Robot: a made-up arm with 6 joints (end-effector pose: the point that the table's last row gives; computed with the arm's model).
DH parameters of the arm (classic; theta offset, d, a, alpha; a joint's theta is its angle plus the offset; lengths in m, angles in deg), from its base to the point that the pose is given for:
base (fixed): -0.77 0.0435 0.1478 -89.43
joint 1: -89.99 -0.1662 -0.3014 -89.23
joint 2: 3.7 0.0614 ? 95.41
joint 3: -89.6 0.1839 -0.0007 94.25
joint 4: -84.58 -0.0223 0.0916 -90
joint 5: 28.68 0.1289 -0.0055 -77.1
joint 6: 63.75 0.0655 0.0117 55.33
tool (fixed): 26.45 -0.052 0 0
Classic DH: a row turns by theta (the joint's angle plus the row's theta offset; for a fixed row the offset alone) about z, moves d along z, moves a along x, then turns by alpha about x.
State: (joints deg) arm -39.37 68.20 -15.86 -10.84 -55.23 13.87
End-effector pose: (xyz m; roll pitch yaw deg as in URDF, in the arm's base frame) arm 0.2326 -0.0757 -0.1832 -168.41 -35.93 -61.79
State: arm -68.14 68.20 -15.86 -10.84 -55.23 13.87
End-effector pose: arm 0.3307 -0.0778 -0.1140 -132.09 -44.61 -86.09
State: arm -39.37 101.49 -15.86 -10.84 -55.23 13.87
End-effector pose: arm 0.2078 -0.1305 -0.1533 -152.00 -14.96 -47.52
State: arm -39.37 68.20 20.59 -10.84 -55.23 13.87
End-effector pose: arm 0.2590 -0.1367 -0.1287 157.84 -42.47 -15.08
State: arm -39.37 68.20 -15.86 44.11 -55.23 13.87
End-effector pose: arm 0.1411 -0.0246 -0.1144 160.24 10.10 -59.54
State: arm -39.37 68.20 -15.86 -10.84 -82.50 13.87
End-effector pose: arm 0.2503 -0.0905 -0.1994 -153.06 -26.21 -47.84
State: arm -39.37 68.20 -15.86 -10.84 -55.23 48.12
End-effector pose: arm 0.2148 -0.0656 -0.1994 -127.93 -47.65 -102.06
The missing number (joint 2, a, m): -0.1167
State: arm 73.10 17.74 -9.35 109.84 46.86 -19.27
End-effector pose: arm -0.1311 0.1510 -0.0761 -95.92 -2.00 -72.20
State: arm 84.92 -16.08 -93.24 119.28 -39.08 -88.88
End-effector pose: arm -0.3797 0.1340 0.0188 56.29 -4.37 144.14
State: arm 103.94 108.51 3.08 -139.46 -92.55 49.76
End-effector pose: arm -0.0298 -0.1858 -0.1446 -128.56 -11.42 -69.41
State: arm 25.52 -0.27 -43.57 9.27 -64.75 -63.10
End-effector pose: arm -0.1196 -0.0717 -0.3304 90.79 14.00 -88.77
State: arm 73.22 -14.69 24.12 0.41 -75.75 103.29
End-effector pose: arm -0.1686 -0.0631 0.0412 132.37 0.38 38.79
